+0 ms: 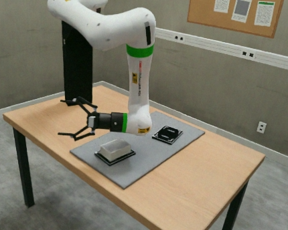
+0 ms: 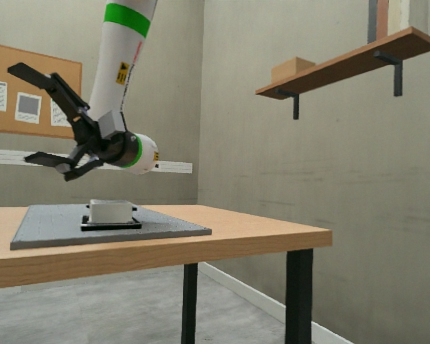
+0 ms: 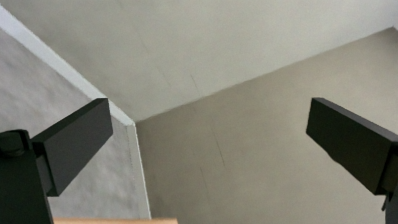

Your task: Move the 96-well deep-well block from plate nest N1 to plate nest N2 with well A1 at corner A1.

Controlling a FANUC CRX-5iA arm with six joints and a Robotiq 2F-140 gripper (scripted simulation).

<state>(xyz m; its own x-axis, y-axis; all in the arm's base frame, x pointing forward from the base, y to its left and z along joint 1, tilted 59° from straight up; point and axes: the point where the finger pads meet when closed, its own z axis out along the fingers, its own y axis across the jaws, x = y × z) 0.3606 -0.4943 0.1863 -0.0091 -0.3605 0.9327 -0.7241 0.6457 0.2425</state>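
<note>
My hand is 230 mm short of the white 96-well deep-well block, 100 mm to the right of it and 170 mm above it. The rest, counted from my hand: black plate nest (450 mm ahead, 380 mm to the left, 200 mm below).
</note>
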